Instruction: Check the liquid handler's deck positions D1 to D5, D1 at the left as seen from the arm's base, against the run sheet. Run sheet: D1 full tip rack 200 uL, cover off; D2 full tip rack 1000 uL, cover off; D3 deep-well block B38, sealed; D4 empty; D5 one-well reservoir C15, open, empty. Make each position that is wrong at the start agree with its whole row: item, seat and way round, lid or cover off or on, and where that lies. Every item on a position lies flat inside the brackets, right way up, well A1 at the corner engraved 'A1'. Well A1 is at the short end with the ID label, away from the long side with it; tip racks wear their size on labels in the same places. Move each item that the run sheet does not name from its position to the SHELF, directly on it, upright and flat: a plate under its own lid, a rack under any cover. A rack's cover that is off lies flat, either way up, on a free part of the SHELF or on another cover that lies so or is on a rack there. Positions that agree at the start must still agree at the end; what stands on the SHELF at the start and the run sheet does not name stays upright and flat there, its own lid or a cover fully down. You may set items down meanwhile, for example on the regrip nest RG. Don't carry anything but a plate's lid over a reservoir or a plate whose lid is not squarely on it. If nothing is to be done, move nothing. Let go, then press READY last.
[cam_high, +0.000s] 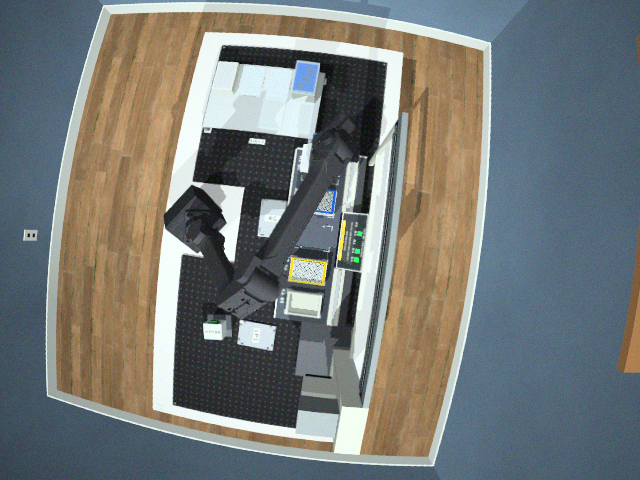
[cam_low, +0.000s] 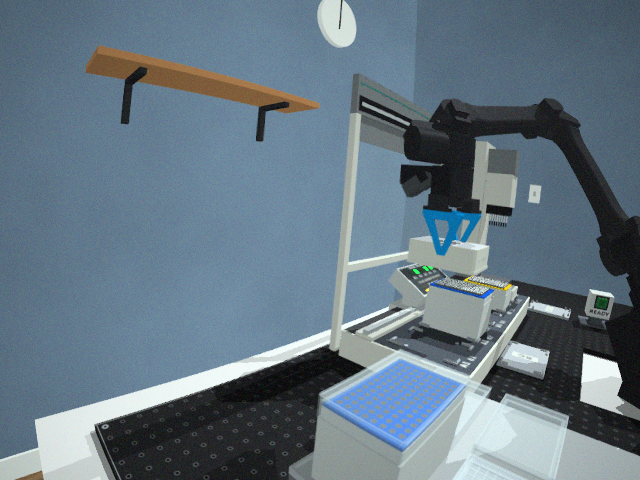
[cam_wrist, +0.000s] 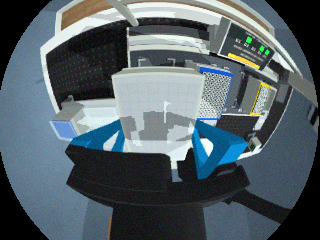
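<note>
Now: hand 10 mm above the white deep-well block. From my hand the other things lie so: regrip nest 190 mm behind, 170 mm to the right, 240 mm below; frame post 200 mm ahead, 40 mm to the left, 10 mm below; blue-rimmed tip rack 20 mm behind, 120 mm to the right, 120 mm below.
</note>
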